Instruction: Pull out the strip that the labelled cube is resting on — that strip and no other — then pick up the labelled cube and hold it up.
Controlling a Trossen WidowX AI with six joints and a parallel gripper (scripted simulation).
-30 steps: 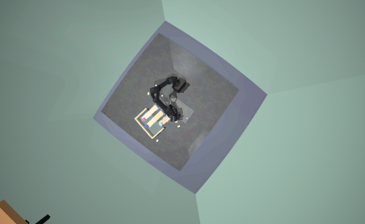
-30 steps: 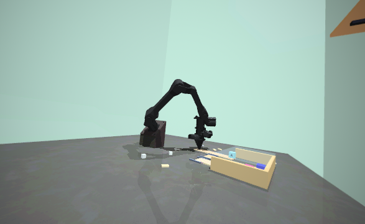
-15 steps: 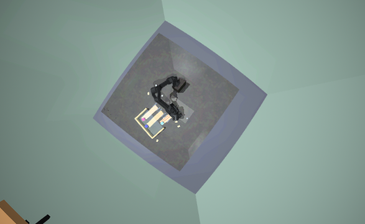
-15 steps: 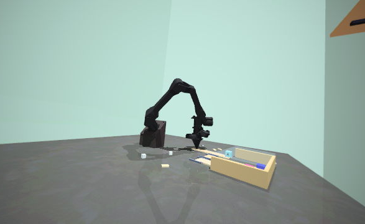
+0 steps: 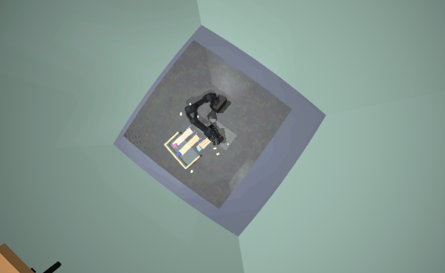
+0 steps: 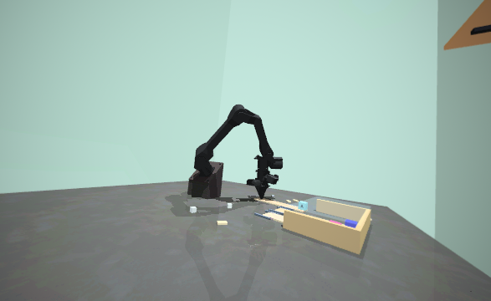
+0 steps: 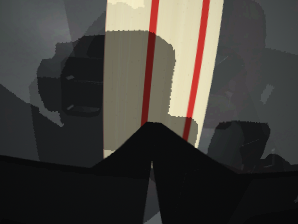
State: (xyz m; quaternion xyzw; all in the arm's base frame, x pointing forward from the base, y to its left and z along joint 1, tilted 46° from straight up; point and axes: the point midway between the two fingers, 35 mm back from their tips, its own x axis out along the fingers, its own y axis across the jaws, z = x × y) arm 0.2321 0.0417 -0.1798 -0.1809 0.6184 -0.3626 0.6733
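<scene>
My gripper tip is now 240 mm short of the grid-patterned strip and 160 mm to the left of it.
</scene>
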